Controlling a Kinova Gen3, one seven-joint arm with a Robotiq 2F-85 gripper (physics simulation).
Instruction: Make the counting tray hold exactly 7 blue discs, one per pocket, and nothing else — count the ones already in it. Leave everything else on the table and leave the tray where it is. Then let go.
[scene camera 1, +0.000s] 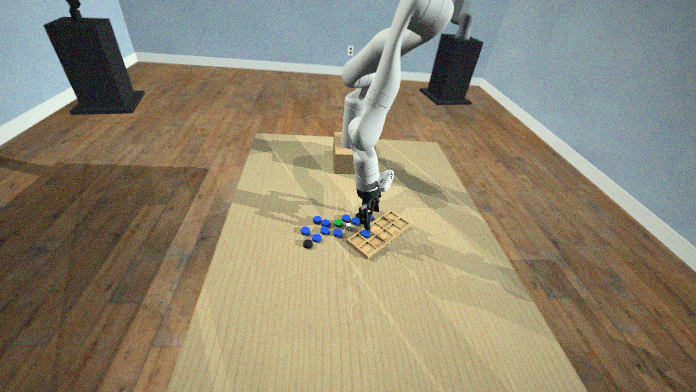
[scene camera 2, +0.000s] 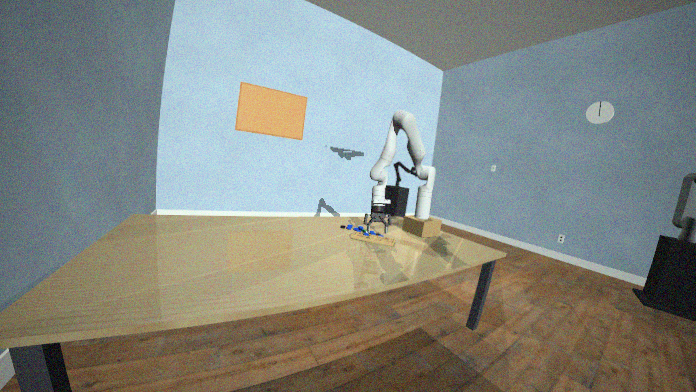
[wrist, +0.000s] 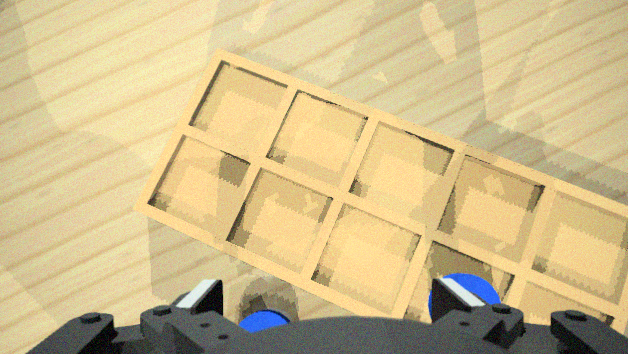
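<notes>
The wooden counting tray (scene camera 1: 382, 246) (scene camera 2: 372, 241) (wrist: 255, 162) has two rows of square pockets. One blue disc (scene camera 1: 366, 233) (wrist: 475, 285) sits in a near-row pocket; the other pockets that show are empty. My gripper (scene camera 1: 367, 226) (scene camera 2: 377, 231) (wrist: 327, 302) is open and empty, low over the tray's near edge, with one fingertip partly covering that disc in the wrist view. Another blue disc (scene camera 1: 370, 218) (wrist: 265, 321) lies outside the tray, partly hidden by the gripper. Several blue discs lie left of the tray, including one blue disc (scene camera 1: 338, 233) near its corner.
A green disc (scene camera 1: 338, 223) and a small white piece (scene camera 1: 348, 226) lie among the loose blue discs. A black disc (scene camera 1: 308, 244) lies at their front left. The arm's wooden base block (scene camera 1: 344, 162) (scene camera 2: 422, 226) stands behind on the table (scene camera 1: 300, 310) (scene camera 2: 200, 270).
</notes>
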